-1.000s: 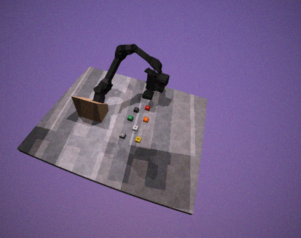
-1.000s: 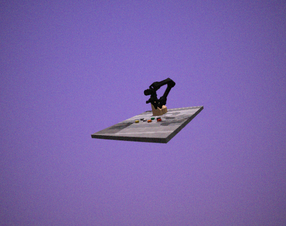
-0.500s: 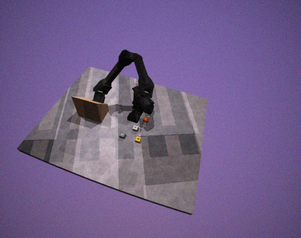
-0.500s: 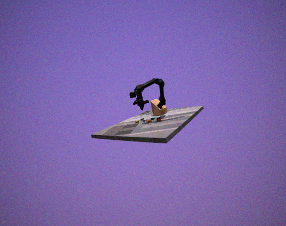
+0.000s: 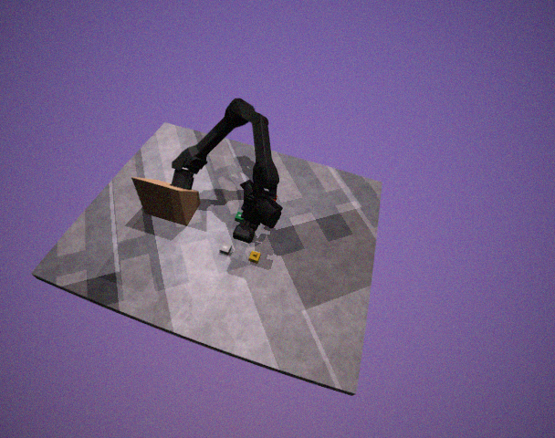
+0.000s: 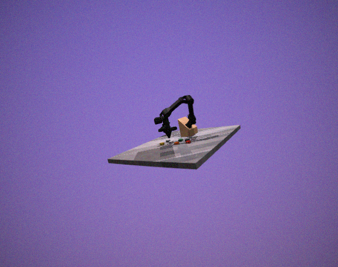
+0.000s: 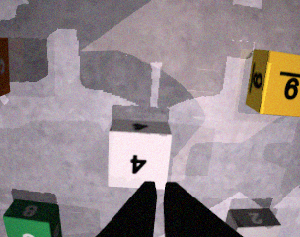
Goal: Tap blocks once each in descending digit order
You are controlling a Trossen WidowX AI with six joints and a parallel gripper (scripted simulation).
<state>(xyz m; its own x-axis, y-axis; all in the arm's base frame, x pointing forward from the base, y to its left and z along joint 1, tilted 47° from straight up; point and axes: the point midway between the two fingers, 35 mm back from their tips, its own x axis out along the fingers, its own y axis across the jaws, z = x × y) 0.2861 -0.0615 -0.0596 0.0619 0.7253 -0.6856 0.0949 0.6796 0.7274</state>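
My gripper tip is 40 mm above the white block and 10 mm to the right of it. From my gripper tip the other things lie so: yellow block (70 mm to the right, 40 mm below, 30 mm ahead); grey block (70 mm to the right, 70 mm behind, 40 mm below); green block (80 mm to the left, 60 mm behind, 40 mm below).
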